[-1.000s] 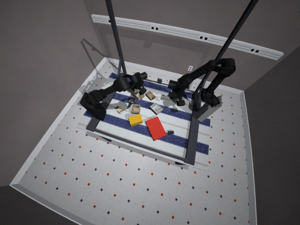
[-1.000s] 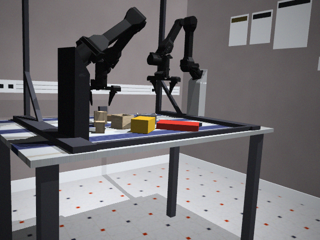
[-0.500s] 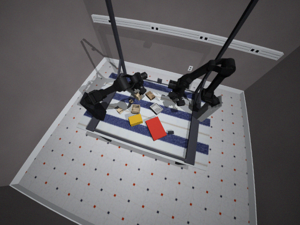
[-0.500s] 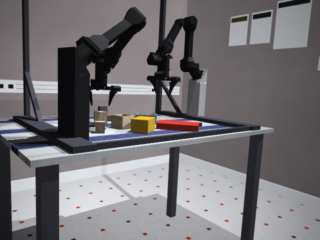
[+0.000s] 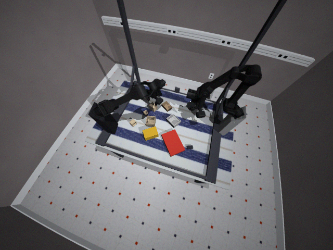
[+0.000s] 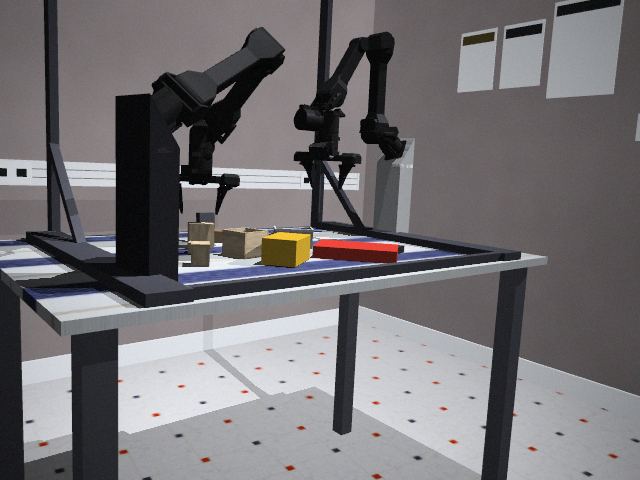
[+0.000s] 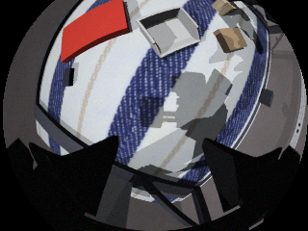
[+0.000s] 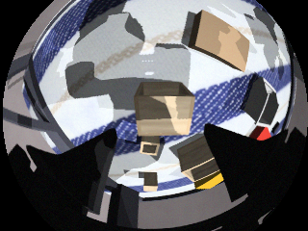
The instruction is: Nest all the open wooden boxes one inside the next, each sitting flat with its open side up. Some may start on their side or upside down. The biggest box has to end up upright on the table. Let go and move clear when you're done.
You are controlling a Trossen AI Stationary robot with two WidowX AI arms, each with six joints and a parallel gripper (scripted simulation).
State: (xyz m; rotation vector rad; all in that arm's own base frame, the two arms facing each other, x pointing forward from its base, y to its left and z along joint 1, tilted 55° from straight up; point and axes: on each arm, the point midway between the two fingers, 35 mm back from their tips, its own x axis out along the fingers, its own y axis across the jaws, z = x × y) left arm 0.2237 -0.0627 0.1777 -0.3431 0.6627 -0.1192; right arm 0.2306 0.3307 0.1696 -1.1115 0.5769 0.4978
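Right now the medium wooden box is 9 cm below my right hand, 1 cm to the right of it and 1 cm ahead of it. The rest, counted from my right hand: white box: 19 cm to the left, 15 cm ahead, 9 cm below; tiny wooden box: 11 cm below, 7 cm to the right, 6 cm ahead; brown block: 13 cm to the left, 10 cm below, 1 cm behind.
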